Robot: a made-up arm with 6 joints.
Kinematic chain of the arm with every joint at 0, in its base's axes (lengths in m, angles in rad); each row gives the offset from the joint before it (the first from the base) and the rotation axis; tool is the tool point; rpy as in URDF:
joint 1: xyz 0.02 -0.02 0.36 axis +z
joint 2: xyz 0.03 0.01 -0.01 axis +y
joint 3: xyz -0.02 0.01 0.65 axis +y
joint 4: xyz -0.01 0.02 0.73 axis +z
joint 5: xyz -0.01 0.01 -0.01 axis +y
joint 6: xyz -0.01 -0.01 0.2 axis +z
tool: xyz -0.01 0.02 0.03 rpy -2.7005 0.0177 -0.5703
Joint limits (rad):
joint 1: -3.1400..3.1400
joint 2: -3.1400..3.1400
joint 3: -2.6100..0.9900
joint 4: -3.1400..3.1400
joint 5: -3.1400..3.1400
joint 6: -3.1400..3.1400
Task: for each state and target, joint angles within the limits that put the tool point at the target. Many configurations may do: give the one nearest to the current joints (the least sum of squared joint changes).
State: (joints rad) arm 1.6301 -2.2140 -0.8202 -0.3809 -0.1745 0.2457
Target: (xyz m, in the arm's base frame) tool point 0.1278 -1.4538 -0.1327
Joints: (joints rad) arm 1.7009 -1.5402 -0.5016 -0.3921 -0.1171 0.2393
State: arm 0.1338 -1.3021 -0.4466 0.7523 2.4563 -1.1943
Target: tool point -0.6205 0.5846 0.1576
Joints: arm -0.6402 -1.1987 -1.3622 0.8870 2.7806 -1.1912
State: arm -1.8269 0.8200 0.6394 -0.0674 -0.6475 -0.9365
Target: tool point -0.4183 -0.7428 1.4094
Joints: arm -2.1720 0.3119 0.9900 0.0549 -1.5380 -0.8633
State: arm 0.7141 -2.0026 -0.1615 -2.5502 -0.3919 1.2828
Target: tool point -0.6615 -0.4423 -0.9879
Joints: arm 0.6879 -2.4161 -0.3570 -2.5359 -0.3115 1.2867
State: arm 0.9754 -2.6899 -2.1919 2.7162 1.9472 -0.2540
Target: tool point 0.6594 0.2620 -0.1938
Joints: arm 0.3064 -2.9746 -1.5648 2.8799 1.6176 -0.2274
